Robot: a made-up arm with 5 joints.
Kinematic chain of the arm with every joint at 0, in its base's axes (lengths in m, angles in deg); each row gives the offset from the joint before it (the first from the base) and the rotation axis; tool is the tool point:
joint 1: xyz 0 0 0.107 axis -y
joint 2: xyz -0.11 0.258 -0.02 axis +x
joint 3: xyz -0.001 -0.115 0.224 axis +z
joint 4: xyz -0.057 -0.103 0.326 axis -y
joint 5: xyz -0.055 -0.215 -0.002 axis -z
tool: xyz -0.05 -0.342 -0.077
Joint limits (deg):
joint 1: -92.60..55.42
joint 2: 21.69..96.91
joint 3: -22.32..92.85
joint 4: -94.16..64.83
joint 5: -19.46..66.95
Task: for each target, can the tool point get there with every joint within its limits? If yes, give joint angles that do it. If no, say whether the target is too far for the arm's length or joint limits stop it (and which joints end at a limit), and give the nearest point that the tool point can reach.
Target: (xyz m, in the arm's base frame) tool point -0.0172 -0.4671 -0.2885
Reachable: yes | joints -49.21 51.12 52.70 24.05 11.95
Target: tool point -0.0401 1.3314 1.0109
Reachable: no: too far | nearest point -0.4304 0.1276 0.5818 | short by 1.336 m
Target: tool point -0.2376 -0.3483 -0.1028
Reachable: yes | joints -44.71 45.44 36.43 48.77 55.06
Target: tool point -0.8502 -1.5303 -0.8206
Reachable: no: too far | nearest point -0.4472 -0.6647 -0.3809 | short by 1.051 m
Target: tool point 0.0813 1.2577 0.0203
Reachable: no: joint limits stop it (at a limit: joint 2, joint 4, joint 5) | nearest point 0.2874 0.1263 -0.1995 | short by 1.171 m
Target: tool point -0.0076 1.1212 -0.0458
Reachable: no: joint limits stop it (at a limit: joint 2, joint 4, joint 5) | nearest point -0.0208 0.1258 -0.3110 | short by 1.030 m
